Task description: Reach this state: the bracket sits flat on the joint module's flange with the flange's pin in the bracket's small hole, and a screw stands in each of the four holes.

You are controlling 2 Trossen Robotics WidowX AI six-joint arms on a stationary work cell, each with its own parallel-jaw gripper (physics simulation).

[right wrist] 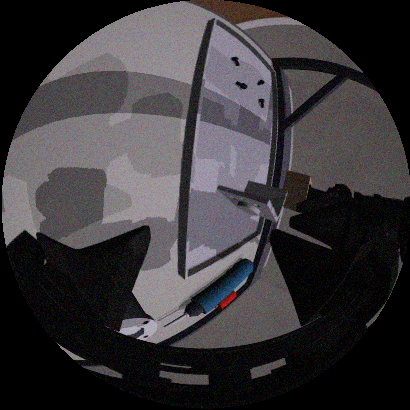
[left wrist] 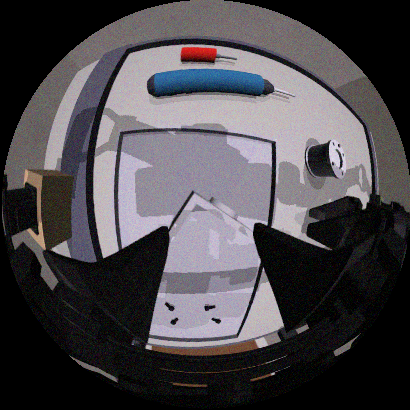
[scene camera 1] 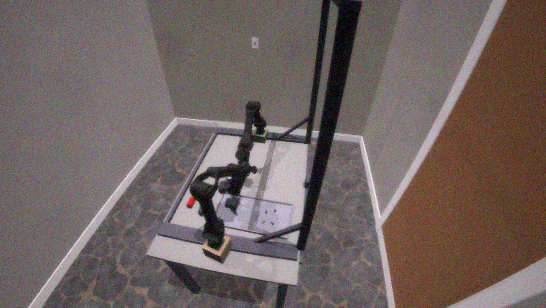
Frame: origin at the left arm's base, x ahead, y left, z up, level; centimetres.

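Seen in the pictures: left gripper, between the fingertips: (right wrist: 292,213) (left wrist: 211,231) (scene camera 1: 233,199); right gripper, between the fingertips: (right wrist: 212,234) (left wrist: 307,218); left arm's base, origin of its link: (right wrist: 307,196) (left wrist: 29,206) (scene camera 1: 216,242); right arm's base, origin of its link: (scene camera 1: 260,132).
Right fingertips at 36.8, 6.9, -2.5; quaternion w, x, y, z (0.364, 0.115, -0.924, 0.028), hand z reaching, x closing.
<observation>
Pixels of each thing's top centre, then the offset from my right fingertips to it, as dx, dy, dz. "*": a spot on its surface instead. Level surfaces: height alone.
- grey angled bracket, centre of its top: (left wrist: 214,238) (right wrist: 278,198) -10.8, -3.6, +0.8
- joint module, centre of its top: (right wrist: 131,336) (left wrist: 339,158) +6.5, +10.6, -0.3
- blue driver, a spot on its surface: (left wrist: 210,82) (right wrist: 230,282) * -14.9, +14.1, -3.4
- red screwdriver, centre of its top: (left wrist: 210,48) (right wrist: 223,306) (scene camera 1: 191,198) -17.0, +23.6, -3.2
- mat, height of its surface: dz -6.2
The grey angled bracket (scene camera 1: 231,204) (left wrist: 224,208) (right wrist: 265,192) is over the lilac mat, tilted in the right wrist view, with its corner near the left fingers in the left wrist view; whether it touches them is unclear. My left gripper (left wrist: 211,231) is open. My right gripper (left wrist: 307,218) (right wrist: 212,234) is open and empty, above the table near the joint module. The joint module (left wrist: 325,159) (right wrist: 143,328) stands off the mat, its bare silver flange showing holes; its pin cannot be made out. Several black screws (scene camera 1: 270,217) (left wrist: 209,307) (right wrist: 241,85) are grouped on the mat.
A blue driver (scene camera 1: 200,210) (left wrist: 210,82) (right wrist: 223,286) and a red screwdriver (scene camera 1: 191,202) (left wrist: 199,54) (right wrist: 228,300) lie beside the mat (left wrist: 130,155) (right wrist: 225,145). A dark frame post (scene camera 1: 327,125) rises at the table's right. The arms crowd together over the table.
</observation>
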